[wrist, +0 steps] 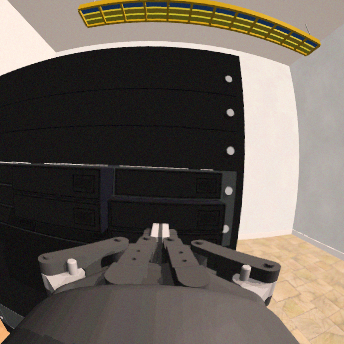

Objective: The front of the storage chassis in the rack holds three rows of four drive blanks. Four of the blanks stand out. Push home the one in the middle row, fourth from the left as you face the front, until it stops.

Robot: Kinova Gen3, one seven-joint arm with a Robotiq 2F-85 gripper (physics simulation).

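Frame: origin at the arm's base, x left, y up, z ahead, level; metres.
Seen in the pictures: gripper, fingertip midpoint: (160, 233).
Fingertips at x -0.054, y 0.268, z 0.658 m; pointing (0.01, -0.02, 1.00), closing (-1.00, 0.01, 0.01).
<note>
Offsets run from my fingertips to a thing's top centre. "*": to the spot under its first point.
The storage chassis @[* dx -0.077, dy +0.019, dz +0.033 m] (229, 207) shows dark in the lower half of the wrist view, with its blanks split by upright dividers. The middle-row fourth blank @[dx -0.005, dy +0.030, dz +0.060 m] (165, 214) is at the right end, below the top-row fourth blank @[dx -0.005, dy +0.058, dz +0.077 m] (160, 183). Its face looks slightly wider than the one above, as if a little nearer to me. My gripper (160, 233) is shut and empty, its pale fingertips overlapping this blank's lower edge, left of its square latch mark. Whether they touch it I cannot tell. The bottom row is mostly hidden behind the gripper.
Third-column blanks, top @[* dx +0.101, dy +0.044, dz -0.019 m] (50, 181) and middle (50, 210), are to the left. Plain black rack panels (125, 110) rise above the chassis. Round pale screws @[dx -0.073, dy +0.087, dz +0.033 m] (230, 150) line the right edge. A white wall (267, 150) and tiled floor (310, 270) are at the right; a yellow overhead tray (192, 14) hangs above.
</note>
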